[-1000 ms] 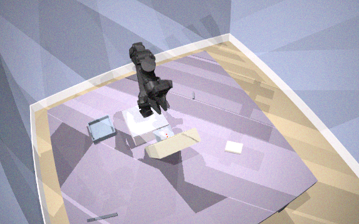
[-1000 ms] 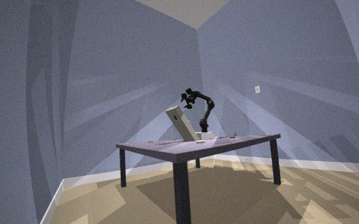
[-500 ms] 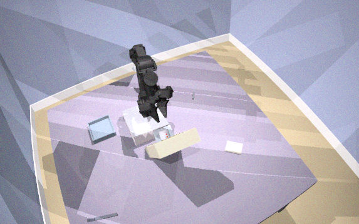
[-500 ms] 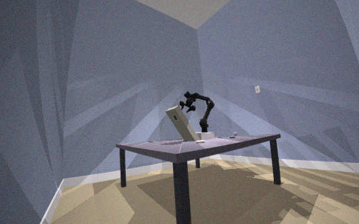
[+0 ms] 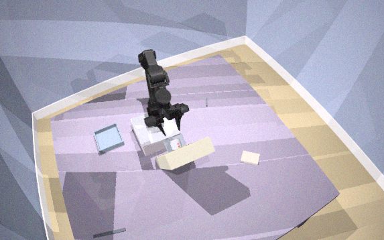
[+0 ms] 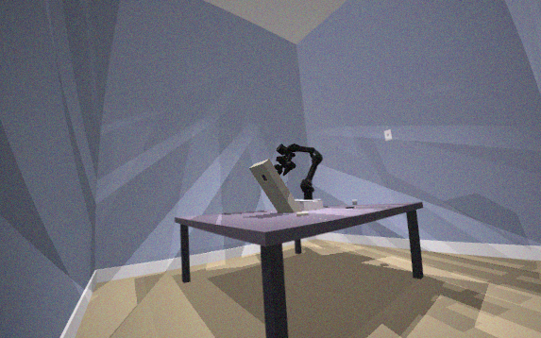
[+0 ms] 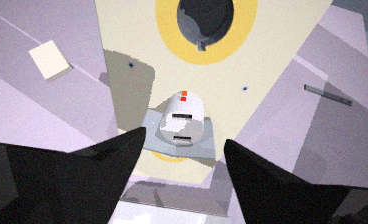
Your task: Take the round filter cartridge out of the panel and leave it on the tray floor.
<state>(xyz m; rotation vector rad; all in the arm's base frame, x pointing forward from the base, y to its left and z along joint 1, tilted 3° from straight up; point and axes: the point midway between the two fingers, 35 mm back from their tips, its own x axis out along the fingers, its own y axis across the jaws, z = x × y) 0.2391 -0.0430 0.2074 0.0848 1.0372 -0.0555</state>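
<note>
The white round filter cartridge lies 20 mm ahead of my gripper tip and 40 mm below it. From my gripper tip the other things lie so: thin grey peg 270 mm behind, 360 mm to the left, 250 mm below; then small cream block 180 mm ahead, 320 mm to the left, 250 mm below; then shallow blue-grey tray 350 mm behind, 240 mm to the right, 250 mm below.
</note>
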